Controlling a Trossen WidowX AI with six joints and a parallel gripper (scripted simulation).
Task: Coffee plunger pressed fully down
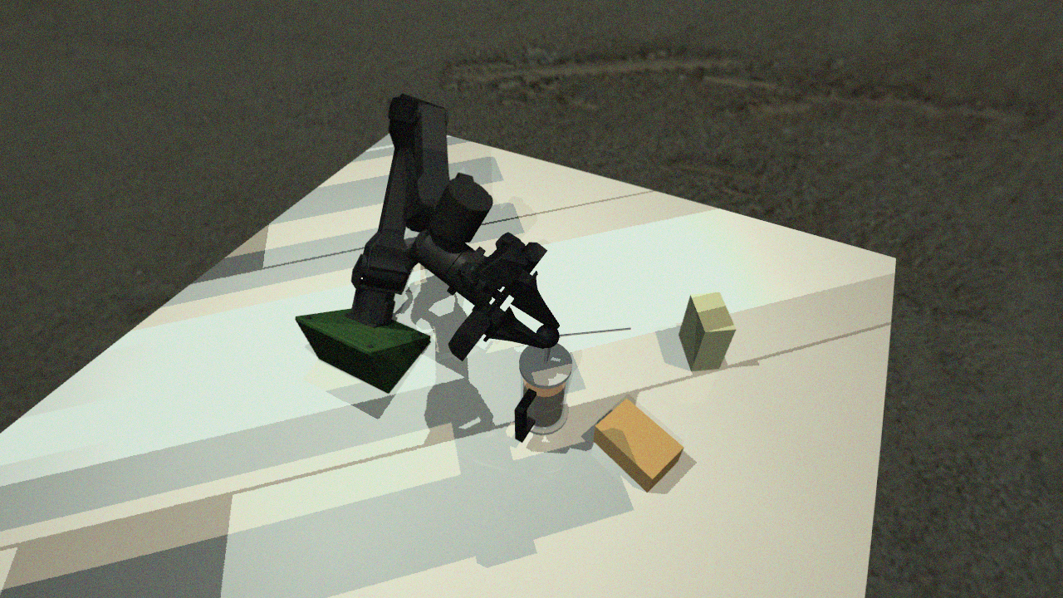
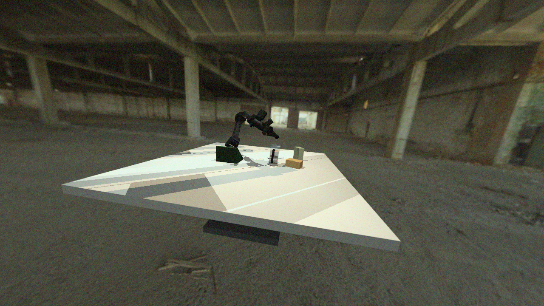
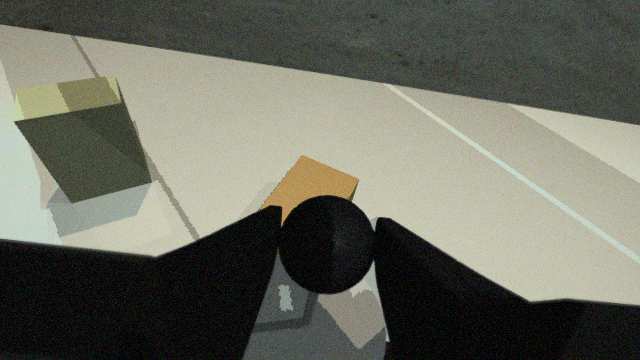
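The glass coffee press is 20 mm behind my gripper tip, 20 mm to the right of it and 110 mm below it. Round my gripper tip: flat grey bar (10 mm behind, 200 mm to the left, 210 mm below); then orange box (140 mm ahead, 10 mm to the right, 190 mm below).
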